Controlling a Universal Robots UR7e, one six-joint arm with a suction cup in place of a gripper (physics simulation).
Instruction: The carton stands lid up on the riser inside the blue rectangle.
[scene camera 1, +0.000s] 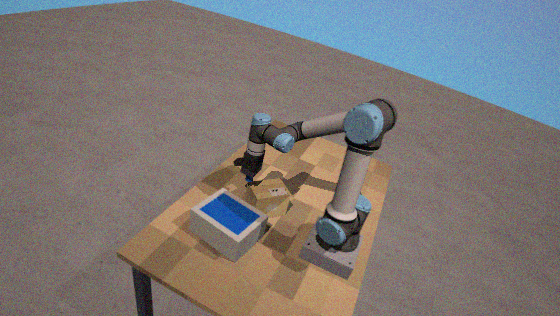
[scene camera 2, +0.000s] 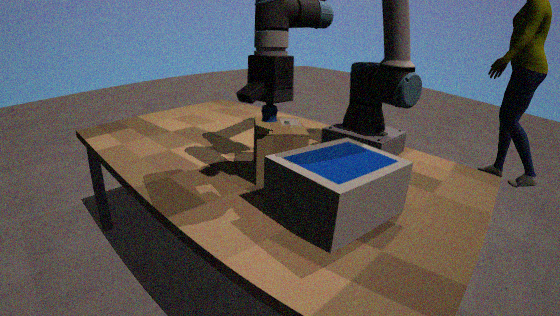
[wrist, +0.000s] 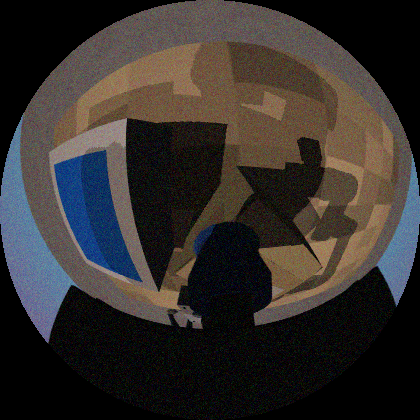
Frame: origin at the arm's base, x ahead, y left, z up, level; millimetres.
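Where they show: hand, its tool point: (scene camera 1: 249, 179) (scene camera 2: 269, 120) (wrist: 226, 249); arm's base, origin of its link: (scene camera 2: 364, 127).
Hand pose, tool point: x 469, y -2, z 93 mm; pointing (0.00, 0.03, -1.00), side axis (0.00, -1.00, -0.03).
Each offset is from my tool point to the top centre of the thing. Level surfaces: height alone.
The brown carton @(dx -87, dy -46, dz -34 mm) (scene camera 1: 270, 194) (scene camera 2: 279, 143) (wrist: 292, 260) stands on the table beside the riser, with its labelled lid facing up. The grey riser @(dx -21, dy +191, dz -44 mm) (scene camera 1: 218, 237) (scene camera 2: 370, 212) (wrist: 116, 176) carries the blue rectangle @(dx -21, dy +191, dz -44 mm) (scene camera 1: 228, 214) (scene camera 2: 341, 161) (wrist: 93, 211) on its top, and nothing rests on it. My suction cup (scene camera 1: 248, 179) (scene camera 2: 269, 115) (wrist: 229, 266) points down over the carton's lid near its far left edge. It is very close to the lid; I cannot tell whether it touches. It holds nothing.
The wooden table @(dz -164 mm) (scene camera 1: 242, 286) (scene camera 2: 128, 133) carries the arm's grey base block (scene camera 1: 331, 257) (scene camera 2: 364, 137) to the right of the carton. A person (scene camera 2: 521, 90) in a yellow top walks on the floor beyond the table's right end.
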